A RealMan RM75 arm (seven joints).
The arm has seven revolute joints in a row. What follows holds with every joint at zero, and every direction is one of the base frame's.
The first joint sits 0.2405 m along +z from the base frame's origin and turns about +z.
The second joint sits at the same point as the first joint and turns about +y.
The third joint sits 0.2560 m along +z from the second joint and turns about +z.
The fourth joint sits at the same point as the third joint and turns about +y.
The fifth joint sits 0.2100 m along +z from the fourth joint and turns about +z.
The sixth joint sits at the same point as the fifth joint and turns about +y.
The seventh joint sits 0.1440 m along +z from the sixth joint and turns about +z.
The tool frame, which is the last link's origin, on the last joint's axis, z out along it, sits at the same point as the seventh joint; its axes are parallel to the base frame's.
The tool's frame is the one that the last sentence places.
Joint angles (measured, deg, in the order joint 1, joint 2, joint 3, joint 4, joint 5, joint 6, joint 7), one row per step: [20.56 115.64 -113.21 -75.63 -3.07 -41.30 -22.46]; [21.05 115.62 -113.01 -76.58 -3.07 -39.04 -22.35]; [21.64 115.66 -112.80 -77.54 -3.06 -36.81 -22.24]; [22.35 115.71 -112.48 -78.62 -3.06 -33.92 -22.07]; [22.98 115.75 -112.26 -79.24 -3.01 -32.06 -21.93]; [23.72 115.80 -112.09 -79.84 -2.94 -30.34 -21.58]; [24.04 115.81 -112.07 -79.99 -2.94 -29.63 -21.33]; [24.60 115.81 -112.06 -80.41 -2.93 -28.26 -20.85]
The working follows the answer.
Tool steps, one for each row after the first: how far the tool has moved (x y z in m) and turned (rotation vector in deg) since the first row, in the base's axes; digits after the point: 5 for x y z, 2 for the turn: [-0.00401 0.00281 0.00058 -0.10 -0.54 -0.74]; [-0.00888 0.00543 0.00118 -0.21 -0.99 -1.35]; [-0.01395 0.00908 0.00182 -0.37 -1.63 -2.37]; [-0.01787 0.01163 0.00218 -0.52 -2.00 -2.94]; [-0.02267 0.01378 0.00244 -0.86 -2.18 -3.33]; [-0.02431 0.01472 0.00205 -1.13 -2.30 -3.54]; [-0.02769 0.01609 0.00156 -1.64 -2.47 -3.90]
Tool pose at each row, in the base's axes (x y z in m, rotation vector in deg; rounded; the steps above come from the unrounded poses): [0.04389 0.33999 0.01324 -94.24 -41.19 47.37]; [0.03988 0.34280 0.01382 -94.79 -40.89 46.48]; [0.03501 0.34542 0.01441 -95.26 -40.63 45.74]; [0.02994 0.34907 0.01506 -95.95 -40.13 44.60]; [0.02602 0.35162 0.01542 -96.40 -39.83 43.97]; [0.02122 0.35377 0.01568 -96.89 -39.51 43.71]; [0.01959 0.35471 0.01529 -97.24 -39.32 43.60]; [0.01621 0.35608 0.01480 -97.86 -38.97 43.44]

